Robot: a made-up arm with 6 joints.
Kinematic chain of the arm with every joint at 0, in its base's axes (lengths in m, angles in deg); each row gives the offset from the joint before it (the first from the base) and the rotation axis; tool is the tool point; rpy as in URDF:
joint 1: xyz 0 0 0.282 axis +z
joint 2: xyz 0 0 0 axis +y
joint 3: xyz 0.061 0 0.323 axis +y
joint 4: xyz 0.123 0 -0.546 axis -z
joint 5: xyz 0 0 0 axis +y
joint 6: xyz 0.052 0 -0.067 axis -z
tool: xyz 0 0 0 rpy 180 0 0
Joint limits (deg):
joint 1: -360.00..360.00
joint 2: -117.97..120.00
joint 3: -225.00..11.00
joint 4: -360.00..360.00
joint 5: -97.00..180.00
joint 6: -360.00..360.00
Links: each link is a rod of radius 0.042 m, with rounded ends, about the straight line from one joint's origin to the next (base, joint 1, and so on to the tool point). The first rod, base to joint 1, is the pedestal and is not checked.
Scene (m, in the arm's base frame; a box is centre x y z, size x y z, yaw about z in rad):
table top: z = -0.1
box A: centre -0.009 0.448 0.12 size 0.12 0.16 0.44 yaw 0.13
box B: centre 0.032 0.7 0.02 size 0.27 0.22 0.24 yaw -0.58
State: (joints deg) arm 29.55 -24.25 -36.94 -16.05 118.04 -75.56
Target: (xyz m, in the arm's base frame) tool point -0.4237 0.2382 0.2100
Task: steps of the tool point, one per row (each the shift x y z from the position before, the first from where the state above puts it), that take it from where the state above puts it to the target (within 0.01 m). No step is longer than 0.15 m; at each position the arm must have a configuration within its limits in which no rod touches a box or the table.
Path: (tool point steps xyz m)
1: -0.0500 0.0851 0.0206
2: -0.0690 0.0716 0.0209
3: -0.0843 0.0540 0.0213
4: -0.0949 0.0330 0.0216
5: -0.1002 0.0101 0.0218
6: -0.1215 0.0046 -0.0638
7: -0.1191 -0.0366 -0.0664
8: -0.1019 -0.0744 -0.0675
9: -0.0722 -0.1034 -0.0674

